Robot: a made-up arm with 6 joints.
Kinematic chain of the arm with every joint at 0, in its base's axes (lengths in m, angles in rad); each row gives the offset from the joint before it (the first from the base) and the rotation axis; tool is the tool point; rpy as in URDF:
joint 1: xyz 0 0 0.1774 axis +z
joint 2: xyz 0 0 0 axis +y
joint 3: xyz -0.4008 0 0.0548 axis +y
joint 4: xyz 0.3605 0 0.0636 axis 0.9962 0 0.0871
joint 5: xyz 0 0 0 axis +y
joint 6: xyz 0.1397 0 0.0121 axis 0.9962 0 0.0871
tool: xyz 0 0 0 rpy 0 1.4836 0
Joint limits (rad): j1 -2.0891..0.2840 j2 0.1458..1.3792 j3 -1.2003..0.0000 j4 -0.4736..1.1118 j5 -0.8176..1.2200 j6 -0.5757..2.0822
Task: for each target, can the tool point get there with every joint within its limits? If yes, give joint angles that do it. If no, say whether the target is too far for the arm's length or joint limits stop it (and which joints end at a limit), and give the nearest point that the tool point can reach.
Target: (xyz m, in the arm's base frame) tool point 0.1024 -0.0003 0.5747
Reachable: yes | joints 0.0678 0.3549 -0.6684 -0.3368 0.1565 1.7907
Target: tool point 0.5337 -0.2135 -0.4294
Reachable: no: joint limits stop it (at a limit: joint 2) | nearest point 0.2183 -0.0873 0.1454 | short by 0.668 m
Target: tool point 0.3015 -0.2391 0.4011
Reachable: yes | joints -0.7115 1.2192 -0.7736 0.5254 0.2261 0.0715
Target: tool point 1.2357 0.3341 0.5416
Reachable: no: too far | nearest point 0.4668 0.1262 0.5659 | short by 0.797 m
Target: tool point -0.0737 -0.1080 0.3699
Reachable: yes | joints -1.8787 0.2624 -0.1079 0.7915 -0.3866 0.2810
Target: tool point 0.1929 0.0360 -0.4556
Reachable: no: joint limits stop it (at a limit: joint 2, joint 3) | nearest point 0.1240 0.0231 0.1004 | short by 0.560 m
